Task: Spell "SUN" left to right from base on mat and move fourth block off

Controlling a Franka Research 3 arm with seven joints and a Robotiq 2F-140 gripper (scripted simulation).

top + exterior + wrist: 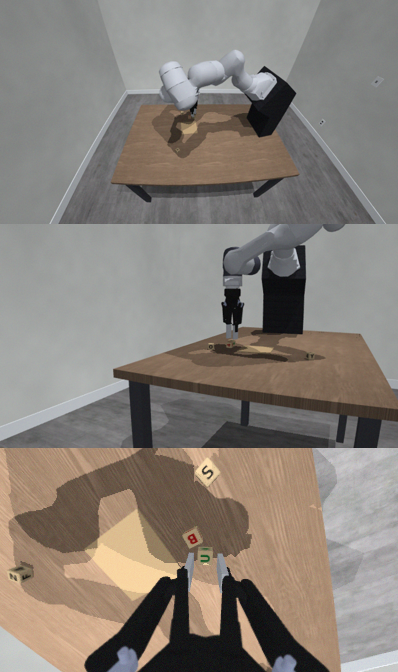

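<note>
My gripper is now 5 cm above the U block. Round my hand: S block 10 cm ahead, 7 cm to the right, 5 cm below; tan mat 12 cm to the left, 6 cm below, 6 cm ahead.
</note>
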